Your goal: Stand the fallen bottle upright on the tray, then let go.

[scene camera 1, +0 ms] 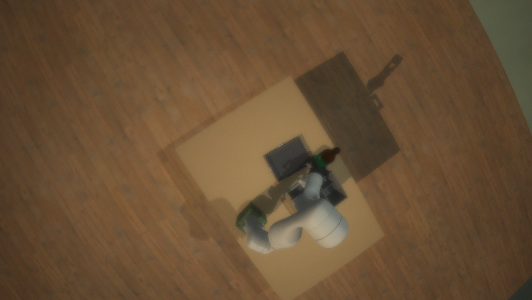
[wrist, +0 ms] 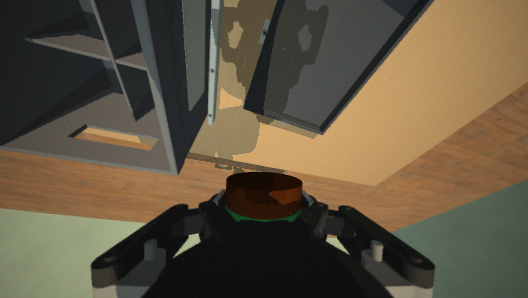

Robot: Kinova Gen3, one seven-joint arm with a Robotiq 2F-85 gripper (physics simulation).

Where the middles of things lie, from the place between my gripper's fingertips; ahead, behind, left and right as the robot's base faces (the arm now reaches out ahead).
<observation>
My hand is 2 cm short of the bottle (wrist: 262, 196), 1 cm to the right of it and 4 cm below it. The rest, counted from my hand: dark grey tray (scene camera 1: 291, 157) 12 cm behind, 5 cm to the left, 21 cm below.
</observation>
